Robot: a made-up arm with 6 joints. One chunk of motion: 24 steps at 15 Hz.
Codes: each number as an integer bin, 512 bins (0 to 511) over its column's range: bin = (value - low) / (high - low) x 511, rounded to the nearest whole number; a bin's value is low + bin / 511 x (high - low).
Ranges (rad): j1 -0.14..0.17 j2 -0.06..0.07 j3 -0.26..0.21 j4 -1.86..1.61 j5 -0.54..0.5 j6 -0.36..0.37
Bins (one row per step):
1: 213 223 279 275 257 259
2: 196 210 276 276 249 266
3: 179 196 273 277 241 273
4: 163 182 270 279 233 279
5: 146 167 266 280 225 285
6: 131 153 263 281 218 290
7: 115 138 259 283 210 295
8: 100 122 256 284 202 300
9: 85 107 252 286 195 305
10: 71 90 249 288 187 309
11: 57 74 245 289 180 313
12: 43 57 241 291 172 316
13: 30 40 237 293 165 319
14: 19 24 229 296 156 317
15: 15 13 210 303 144 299
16: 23 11 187 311 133 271
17: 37 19 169 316 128 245
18: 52 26 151 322 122 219
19: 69 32 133 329 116 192
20: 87 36 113 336 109 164
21: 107 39 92 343 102 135
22: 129 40 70 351 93 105
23: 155 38 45 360 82 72
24: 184 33 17 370 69 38
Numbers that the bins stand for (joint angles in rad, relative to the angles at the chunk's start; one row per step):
1: -0.0108 -0.0033 -0.0034 0.0074 -0.0169 0.0100
2: -0.0211 -0.0066 -0.0061 0.0142 -0.0332 0.0200
3: -0.0314 -0.0101 -0.0089 0.0210 -0.0495 0.0300
4: -0.0411 -0.0137 -0.0117 0.0346 -0.0658 0.0386
5: -0.0514 -0.0175 -0.0153 0.0414 -0.0821 0.0471
6: -0.0605 -0.0211 -0.0181 0.0482 -0.0963 0.0543
7: -0.0702 -0.0249 -0.0218 0.0617 -0.1126 0.0614
8: -0.0793 -0.0290 -0.0245 0.0685 -0.1289 0.0686
9: -0.0884 -0.0328 -0.0282 0.0821 -0.1431 0.0757
10: -0.0969 -0.0371 -0.0310 0.0957 -0.1594 0.0814
11: -0.1054 -0.0412 -0.0347 0.1025 -0.1737 0.0871
12: -0.1139 -0.0455 -0.0383 0.1161 -0.1899 0.0914
13: -0.1218 -0.0498 -0.0420 0.1296 -0.2042 0.0957
14: -0.1285 -0.0539 -0.0494 0.1500 -0.2225 0.0929
15: -0.1309 -0.0567 -0.0668 0.1976 -0.2469 0.0671
16: -0.1260 -0.0572 -0.0880 0.2519 -0.2693 0.0271
17: -0.1176 -0.0552 -0.1046 0.2858 -0.2795 -0.0100
18: -0.1085 -0.0534 -0.1211 0.3266 -0.2917 -0.0471
19: -0.0981 -0.0519 -0.1377 0.3741 -0.3039 -0.0857
20: -0.0872 -0.0508 -0.1561 0.4216 -0.3182 -0.1257
21: -0.0751 -0.0501 -0.1754 0.4692 -0.3324 -0.1671
22: -0.0617 -0.0498 -0.1956 0.5235 -0.3507 -0.2100
23: -0.0460 -0.0503 -0.2186 0.5846 -0.3731 -0.2571
24: -0.0284 -0.0516 -0.2444 0.6525 -0.3996 -0.3057

